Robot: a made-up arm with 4 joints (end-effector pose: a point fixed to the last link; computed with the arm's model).
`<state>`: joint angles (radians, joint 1 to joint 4).
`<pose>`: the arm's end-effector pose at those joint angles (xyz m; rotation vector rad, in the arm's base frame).
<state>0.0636 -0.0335 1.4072 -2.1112</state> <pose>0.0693 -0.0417 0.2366 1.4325 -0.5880 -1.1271</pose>
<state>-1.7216 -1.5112 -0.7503 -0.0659</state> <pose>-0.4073 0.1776 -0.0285 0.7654 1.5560 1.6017</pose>
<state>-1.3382 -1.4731 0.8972 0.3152</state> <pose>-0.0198 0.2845 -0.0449 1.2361 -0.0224 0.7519</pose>
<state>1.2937 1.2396 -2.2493 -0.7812</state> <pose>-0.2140 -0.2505 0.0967 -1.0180 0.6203 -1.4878</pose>
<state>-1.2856 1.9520 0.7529 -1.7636</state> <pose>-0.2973 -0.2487 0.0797 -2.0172 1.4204 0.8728</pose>
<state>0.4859 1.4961 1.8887 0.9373</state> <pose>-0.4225 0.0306 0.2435 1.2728 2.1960 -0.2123</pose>
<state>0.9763 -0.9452 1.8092 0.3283</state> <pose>0.1246 -0.0300 0.1373 -1.1098 -0.4621 0.9342</pose>
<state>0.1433 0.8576 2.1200 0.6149</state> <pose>-0.3433 -0.0012 0.3178 1.2997 2.8153 -0.2593</pose>
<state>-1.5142 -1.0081 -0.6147 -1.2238</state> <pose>-0.2925 0.2557 -0.0380 0.3403 1.8278 0.1218</pose>
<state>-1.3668 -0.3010 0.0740 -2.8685</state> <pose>0.0563 0.2065 0.0087 0.7562 2.2603 -1.9221</pose>
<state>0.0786 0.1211 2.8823 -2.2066</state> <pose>-0.2935 0.0101 0.2747 2.0114 -1.3110 0.5133</pose>
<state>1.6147 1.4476 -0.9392 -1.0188</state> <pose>0.1019 -0.0657 0.1895 -0.9481 -0.6489 -0.5289</pose>
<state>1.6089 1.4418 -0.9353 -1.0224</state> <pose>0.1018 -0.0667 0.1893 -0.9419 -0.6488 -0.5355</pose>
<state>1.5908 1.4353 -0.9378 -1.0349</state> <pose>0.1009 -0.0705 0.1884 -0.9216 -0.6461 -0.5596</pose>
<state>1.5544 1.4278 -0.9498 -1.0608</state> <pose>0.0985 -0.0782 0.1859 -0.8802 -0.6385 -0.6098</pose>
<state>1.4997 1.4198 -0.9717 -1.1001</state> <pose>0.0946 -0.0895 0.1812 -0.8179 -0.6241 -0.6854</pose>
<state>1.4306 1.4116 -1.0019 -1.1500</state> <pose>0.0894 -0.1031 0.1737 -0.7398 -0.6012 -0.7802</pose>
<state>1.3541 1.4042 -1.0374 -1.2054</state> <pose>0.0833 -0.1170 0.1634 -0.6544 -0.5701 -0.8838</pose>
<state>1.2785 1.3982 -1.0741 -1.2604</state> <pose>0.0769 -0.1293 0.1515 -0.5715 -0.5334 -0.9846</pose>
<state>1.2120 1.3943 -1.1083 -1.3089</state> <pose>0.0711 -0.1388 0.1395 -0.5001 -0.4961 -1.0719</pose>
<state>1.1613 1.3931 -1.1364 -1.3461</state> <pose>0.0664 -0.1452 0.1296 -0.4465 -0.4644 -1.1376</pose>
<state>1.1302 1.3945 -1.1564 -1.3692</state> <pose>0.0634 -0.1486 0.1232 -0.4142 -0.4431 -1.1780</pose>
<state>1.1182 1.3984 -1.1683 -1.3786</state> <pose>0.0620 -0.1499 0.1204 -0.4016 -0.4338 -1.1944</pose>
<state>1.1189 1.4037 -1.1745 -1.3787</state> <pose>0.0617 -0.1499 0.1203 -0.4021 -0.4328 -1.1948</pose>
